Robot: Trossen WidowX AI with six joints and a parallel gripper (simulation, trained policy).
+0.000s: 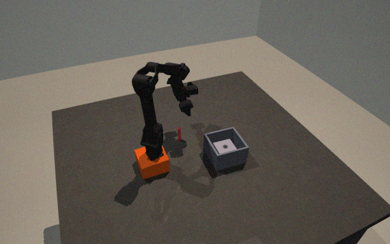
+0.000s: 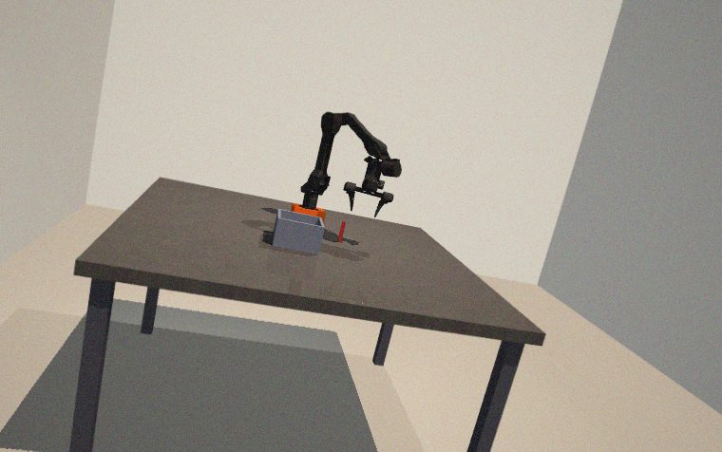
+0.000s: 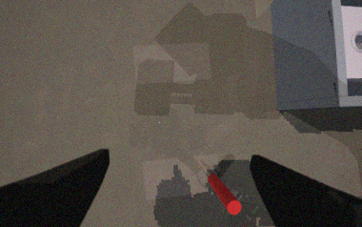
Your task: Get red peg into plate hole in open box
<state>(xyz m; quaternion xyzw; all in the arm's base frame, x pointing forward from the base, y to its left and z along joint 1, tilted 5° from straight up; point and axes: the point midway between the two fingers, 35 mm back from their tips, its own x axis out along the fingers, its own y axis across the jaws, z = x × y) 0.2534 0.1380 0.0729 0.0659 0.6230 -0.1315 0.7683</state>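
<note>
My gripper tip is now 10 cm above the red peg, 7 cm past it and 4 cm to the left of it. Also, from my gripper tip: grey box: 25 cm to the right, 11 cm below, 6 cm ahead.
</note>
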